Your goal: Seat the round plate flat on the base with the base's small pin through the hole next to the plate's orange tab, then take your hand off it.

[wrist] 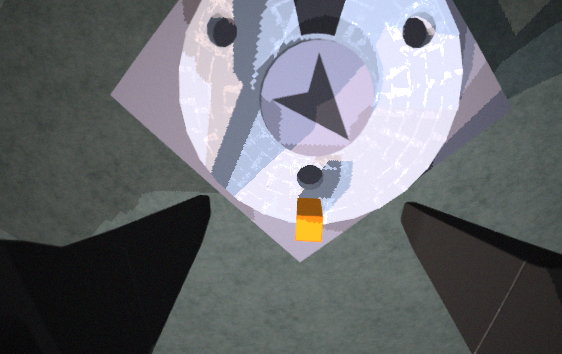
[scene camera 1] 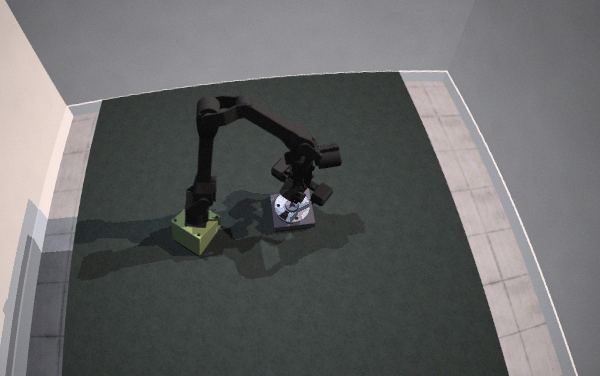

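Pixels of known places: gripper, fingertip midpoint: (wrist: 306, 208); arm's base, link origin: (scene camera 1: 196, 218).
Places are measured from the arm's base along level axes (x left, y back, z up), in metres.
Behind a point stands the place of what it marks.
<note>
The round white plate (scene camera 1: 304, 210) @(x 0.039, y -0.325, z -0.028 m) (wrist: 415, 120) @(x 0.083, y -0.261, z -0.023 m) lies on the square grey-mauve base (scene camera 1: 279, 226) @(x -0.009, y -0.248, z -0.037 m) (wrist: 145, 95) @(x 0.011, y -0.344, z -0.036 m). The base's round centre, marked with a dark arrow (wrist: 317, 100) @(x 0.055, y -0.287, z -0.019 m), shows through the plate's middle opening. In the wrist view the orange tab (wrist: 309, 222) @(x 0.088, y -0.315, z -0.008 m) stands at the plate's near rim, beside a round dark spot (wrist: 310, 175) @(x 0.083, y -0.308, z -0.036 m) at the hole. I cannot tell whether that spot is the small pin or an empty hole. My gripper (scene camera 1: 297, 197) @(x 0.092, y -0.317, z -0.027 m) (wrist: 306, 208) @(x 0.092, y -0.317, z -0.027 m) is open and empty above the plate's tab side, its fingers wide on either side of the tab.
The arm's yellow-green mount (scene camera 1: 187, 240) @(x -0.061, y 0.027, z -0.022 m) stands left of the base in the scene view. Dark green floor (scene camera 1: 390, 280) @(x -0.187, y -0.572, z -0.060 m) surrounds both. Pale tiled strips (scene camera 1: 465, 170) run along the sides, with grey walls beyond. The arm's shadows fall across the plate and floor.
</note>
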